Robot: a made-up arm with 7 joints. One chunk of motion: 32 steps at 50 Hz.
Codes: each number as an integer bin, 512 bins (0 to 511) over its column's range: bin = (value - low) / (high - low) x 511, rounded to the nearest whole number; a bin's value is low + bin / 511 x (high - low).
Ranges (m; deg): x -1.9..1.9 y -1.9..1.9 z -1.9..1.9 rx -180..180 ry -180..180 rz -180..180
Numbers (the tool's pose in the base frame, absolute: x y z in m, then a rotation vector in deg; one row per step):
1: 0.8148 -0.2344 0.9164 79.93 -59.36 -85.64
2: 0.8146 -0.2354 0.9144 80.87 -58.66 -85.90
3: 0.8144 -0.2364 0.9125 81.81 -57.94 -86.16
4: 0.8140 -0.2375 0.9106 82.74 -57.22 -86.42
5: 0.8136 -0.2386 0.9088 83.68 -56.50 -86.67
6: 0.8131 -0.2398 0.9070 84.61 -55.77 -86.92
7: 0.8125 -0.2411 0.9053 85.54 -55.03 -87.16
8: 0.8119 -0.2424 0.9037 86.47 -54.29 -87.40
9: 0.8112 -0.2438 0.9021 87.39 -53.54 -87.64
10: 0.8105 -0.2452 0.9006 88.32 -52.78 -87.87
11: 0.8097 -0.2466 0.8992 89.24 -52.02 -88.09
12: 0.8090 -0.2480 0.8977 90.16 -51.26 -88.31
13: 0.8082 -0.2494 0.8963 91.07 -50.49 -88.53
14: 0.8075 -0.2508 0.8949 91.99 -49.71 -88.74
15: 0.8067 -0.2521 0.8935 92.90 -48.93 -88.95
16: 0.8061 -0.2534 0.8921 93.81 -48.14 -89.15
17: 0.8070 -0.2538 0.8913 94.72 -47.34 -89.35
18: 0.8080 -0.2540 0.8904 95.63 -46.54 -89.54
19: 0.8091 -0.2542 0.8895 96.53 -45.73 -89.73
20: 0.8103 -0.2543 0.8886 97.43 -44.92 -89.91
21: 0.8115 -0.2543 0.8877 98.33 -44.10 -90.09
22: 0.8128 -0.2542 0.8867 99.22 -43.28 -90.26
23: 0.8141 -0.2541 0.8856 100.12 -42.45 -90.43
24: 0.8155 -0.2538 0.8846 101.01 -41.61 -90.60
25: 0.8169 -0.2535 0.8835 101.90 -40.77 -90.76
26: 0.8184 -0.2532 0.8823 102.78 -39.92 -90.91
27: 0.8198 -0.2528 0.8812 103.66 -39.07 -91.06
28: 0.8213 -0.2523 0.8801 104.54 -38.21 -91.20
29: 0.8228 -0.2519 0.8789 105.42 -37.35 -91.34
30: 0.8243 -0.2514 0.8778 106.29 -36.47 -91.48
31: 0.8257 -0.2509 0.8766 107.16 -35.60 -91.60
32: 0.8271 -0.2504 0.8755 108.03 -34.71 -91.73
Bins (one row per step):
1: 365 224 379 369 171 134
2: 365 224 378 370 172 134
3: 365 224 378 372 173 133
4: 365 224 378 373 174 133
5: 365 223 378 374 175 132
6: 365 223 377 376 176 132
7: 365 223 377 377 177 132
8: 365 223 377 378 178 131
9: 365 223 377 380 180 131
10: 364 223 377 381 181 131
11: 364 222 376 382 182 130
12: 364 222 376 383 183 130
13: 364 222 376 385 184 130
14: 364 222 376 386 185 130
15: 364 222 376 387 186 129
16: 364 221 375 389 187 129
17: 364 221 375 390 188 129
18: 364 221 375 391 189 128
19: 364 221 375 393 191 128
20: 364 221 375 394 192 128
21: 365 221 375 395 193 128
22: 365 221 375 396 194 127
23: 365 221 375 398 195 127
24: 365 221 374 399 196 127
25: 365 221 374 400 198 127
26: 366 221 374 401 199 126
27: 366 222 374 403 200 126
28: 366 222 374 404 201 126
29: 366 222 374 405 202 126
30: 366 222 374 406 204 126
31: 367 222 373 408 205 125
32: 367 222 373 409 206 125

